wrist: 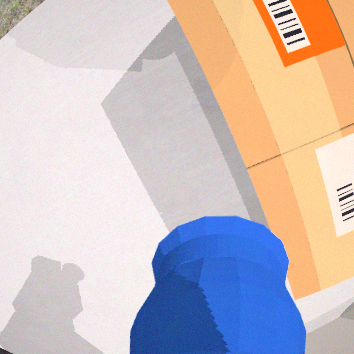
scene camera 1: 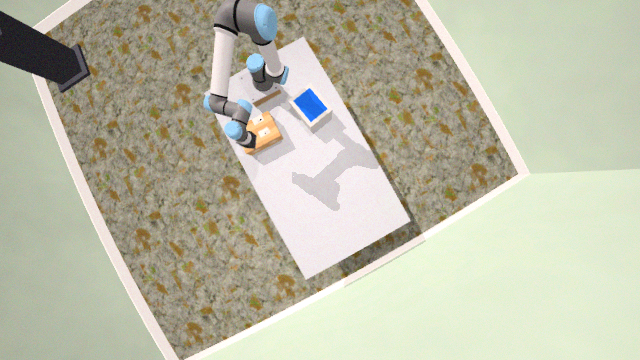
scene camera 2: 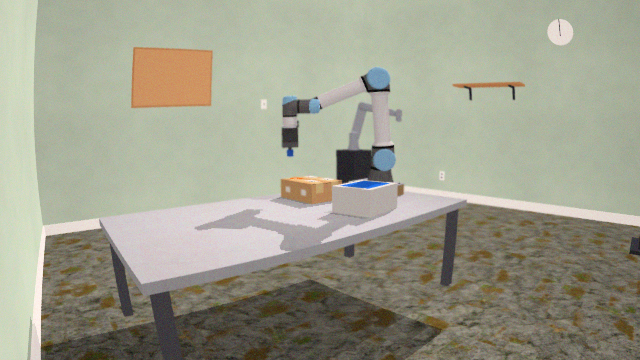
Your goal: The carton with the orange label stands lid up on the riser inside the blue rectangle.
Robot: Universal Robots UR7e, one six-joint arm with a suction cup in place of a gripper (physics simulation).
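Where they show: end effector, tool point: (wrist: 220, 273) (scene camera 2: 290, 156); arm's base, origin of the base link: (scene camera 1: 263, 81).
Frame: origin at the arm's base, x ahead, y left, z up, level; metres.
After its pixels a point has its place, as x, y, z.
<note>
The carton with the orange label (scene camera 2: 298, 178) {0.351, -0.295, 0.034} (wrist: 265, 100) {0.406, -0.247, 0.034} sits lid up in a tight block with white-labelled cartons (scene camera 1: 265, 133) {0.374, -0.156, 0.034} (wrist: 295, 215) {0.415, -0.157, 0.034} on the table. Its orange label shows at the upper right of the wrist view; in scene camera 1 the arm hides it. The pale riser (scene camera 1: 322, 119) {0.471, 0.252, 0.014} (scene camera 2: 350, 201) {0.473, 0.244, -0.006} stands apart from the block, with the blue rectangle (scene camera 1: 310, 105) {0.355, 0.218, 0.053} (scene camera 2: 365, 185) {0.376, 0.241, 0.053} on its top and no carton on it. My suction cup (scene camera 2: 290, 153) (wrist: 220, 240) is off and bears no carton. It hangs well above the table, beside the carton block's edge in the wrist view.
The white table (scene camera 1: 330, 230) {1.223, -0.077, -0.067} (scene camera 2: 175, 250) {1.273, 0.269, -0.067} carries the arm's base (scene camera 1: 261, 80) {0.061, -0.003, 0.110} (scene camera 2: 381, 175) {0.044, 0.047, 0.054}. A brown wooden piece (scene camera 1: 268, 97) {0.108, -0.021, -0.034} (scene camera 2: 400, 189) {-0.091, 0.078, -0.035} lies between the base and the cartons. A black pedestal (scene camera 2: 352, 165) with a grey arm shape above it stands behind the table.
</note>
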